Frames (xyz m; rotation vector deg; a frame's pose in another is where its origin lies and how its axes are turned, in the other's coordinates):
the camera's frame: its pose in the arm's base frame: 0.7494 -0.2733 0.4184 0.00 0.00 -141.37
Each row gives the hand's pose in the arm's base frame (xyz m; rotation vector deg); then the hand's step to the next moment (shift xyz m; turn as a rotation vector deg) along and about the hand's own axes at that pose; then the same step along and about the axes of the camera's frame.
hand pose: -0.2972 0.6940 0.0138 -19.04 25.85 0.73
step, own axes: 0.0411 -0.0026 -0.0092 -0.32 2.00 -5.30
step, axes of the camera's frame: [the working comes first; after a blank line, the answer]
step, axes of the arm's base frame: 0.0333 -0.0079 -0.0247 -2.72 0.23 -4.98

-0.0211 0.0270 -0.0247 1.98 -1.87 -4.98
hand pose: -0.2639 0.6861 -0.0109 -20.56 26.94 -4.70
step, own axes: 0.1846 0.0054 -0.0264 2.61 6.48 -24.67
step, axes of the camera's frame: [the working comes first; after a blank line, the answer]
step, axes of the arm's base frame: 0.1521 -0.0328 -0.1029 -8.98 -2.24 -23.91

-0.0984 0.1205 -0.1029 8.41 -3.86 -23.91
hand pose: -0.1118 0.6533 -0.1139 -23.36 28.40 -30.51
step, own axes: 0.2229 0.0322 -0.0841 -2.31 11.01 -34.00
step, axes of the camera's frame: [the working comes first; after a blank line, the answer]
step, axes of the arm's base frame: 0.1338 -0.1213 -0.1587 -16.02 1.91 -31.97

-0.0288 0.1782 -0.1587 11.33 -11.50 -31.97
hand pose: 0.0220 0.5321 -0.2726 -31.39 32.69 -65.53
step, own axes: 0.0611 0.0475 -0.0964 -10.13 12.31 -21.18
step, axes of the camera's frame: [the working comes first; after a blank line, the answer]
step, axes of the arm's base frame: -0.0137 -0.0531 -0.1108 -8.96 11.10 -22.34

0.0439 0.0330 -0.1108 0.07 -14.27 -22.34
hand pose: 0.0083 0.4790 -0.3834 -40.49 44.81 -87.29
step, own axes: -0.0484 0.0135 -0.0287 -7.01 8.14 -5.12
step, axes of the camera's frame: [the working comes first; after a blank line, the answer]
step, axes of the arm's base frame: -0.0108 0.0497 -0.0275 1.27 6.97 -9.56

-0.0226 -0.0456 -0.0275 -5.34 -4.65 -9.56
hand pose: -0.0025 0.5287 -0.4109 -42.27 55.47 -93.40
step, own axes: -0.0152 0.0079 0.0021 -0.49 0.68 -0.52
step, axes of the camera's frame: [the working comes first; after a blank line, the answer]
step, axes of the arm's base frame: 0.0094 0.0133 -0.0058 0.00 0.51 -0.84

-0.0156 -0.0045 -0.0058 -0.32 -0.40 -0.84
